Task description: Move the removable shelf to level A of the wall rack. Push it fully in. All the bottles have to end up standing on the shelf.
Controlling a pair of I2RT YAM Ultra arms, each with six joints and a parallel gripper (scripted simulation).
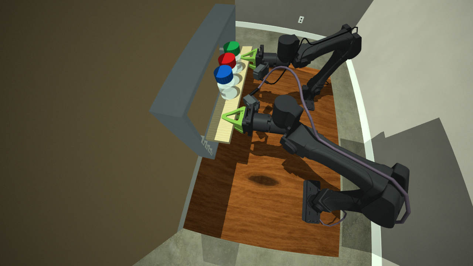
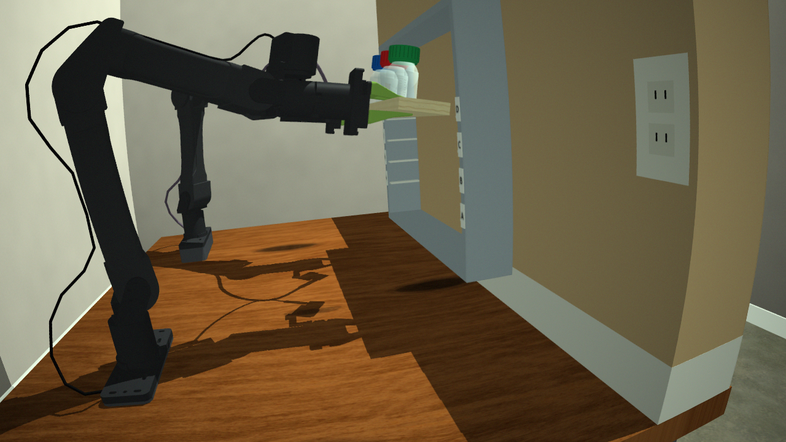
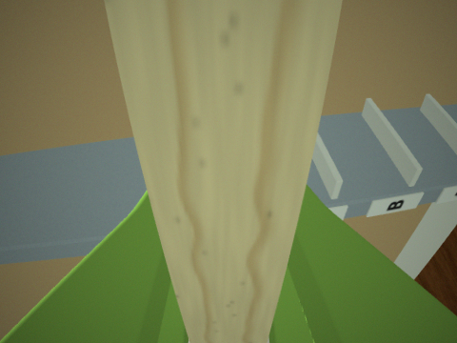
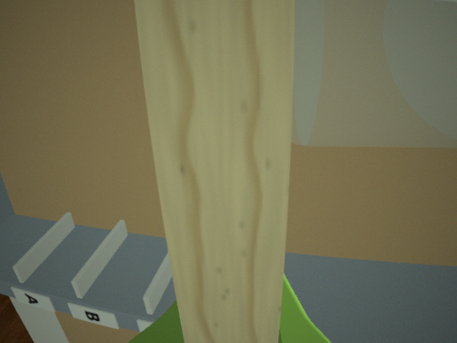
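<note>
My right hand is 20 mm short of the green-capped bottle, 80 mm to the right of it and 60 mm below it. From my right hand the other things lie so: red-capped bottle 20 mm ahead, 140 mm to the left, 60 mm above; wooden shelf 10 mm ahead, 150 mm to the left; grey wall rack 90 mm ahead, 140 mm to the left, 50 mm below.
Now: left hand 10 mm short of the blue-capped bottle, 90 mm to the left of it and 60 mm below it. From my left hand the other things lie so: red-capped bottle (10 mm ahead, 150 mm to the right, 50 mm above); wooden shelf (150 mm to the right); grey wall rack (80 mm ahead, 150 mm to the right, 50 mm below).
</note>
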